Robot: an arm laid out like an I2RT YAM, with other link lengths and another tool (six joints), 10 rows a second.
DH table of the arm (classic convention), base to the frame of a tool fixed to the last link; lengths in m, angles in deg. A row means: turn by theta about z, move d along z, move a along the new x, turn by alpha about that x. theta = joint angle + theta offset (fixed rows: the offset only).
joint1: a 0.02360; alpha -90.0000; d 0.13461; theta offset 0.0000
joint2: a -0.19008; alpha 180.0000; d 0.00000; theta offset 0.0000
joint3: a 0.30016; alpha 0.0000; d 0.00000; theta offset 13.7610
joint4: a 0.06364; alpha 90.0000; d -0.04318; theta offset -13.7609
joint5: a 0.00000; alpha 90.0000; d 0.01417; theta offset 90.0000
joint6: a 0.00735; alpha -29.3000; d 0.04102; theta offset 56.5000
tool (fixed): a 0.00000; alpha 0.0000; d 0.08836; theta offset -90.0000
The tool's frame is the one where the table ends.
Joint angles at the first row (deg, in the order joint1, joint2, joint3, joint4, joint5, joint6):
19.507, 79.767, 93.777, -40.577, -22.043, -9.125
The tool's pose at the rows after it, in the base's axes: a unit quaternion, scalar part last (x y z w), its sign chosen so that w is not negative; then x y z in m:
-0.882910, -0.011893, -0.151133, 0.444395, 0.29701, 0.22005, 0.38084
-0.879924, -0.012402, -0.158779, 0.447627, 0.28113, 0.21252, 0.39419
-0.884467, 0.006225, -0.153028, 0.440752, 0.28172, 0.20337, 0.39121
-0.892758, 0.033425, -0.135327, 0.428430, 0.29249, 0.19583, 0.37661
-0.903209, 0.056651, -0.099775, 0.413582, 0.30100, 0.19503, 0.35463
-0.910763, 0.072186, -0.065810, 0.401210, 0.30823, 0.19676, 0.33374
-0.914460, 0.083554, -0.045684, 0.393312, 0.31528, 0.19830, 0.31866
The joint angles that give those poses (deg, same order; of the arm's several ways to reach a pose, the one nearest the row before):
18.786, 74.413, 95.156, -43.070, -22.086, -8.710
18.369, 71.331, 95.353, -45.343, -22.284, -8.579
16.907, 70.982, 95.353, -47.397, -22.020, -8.557
15.288, 72.640, 95.044, -48.949, -21.519, -8.557
14.917, 75.350, 94.650, -51.047, -21.038, -8.492
14.917, 78.193, 94.301, -52.445, -20.928, -8.491
14.917, 80.443, 94.038, -52.686, -20.688, -8.317

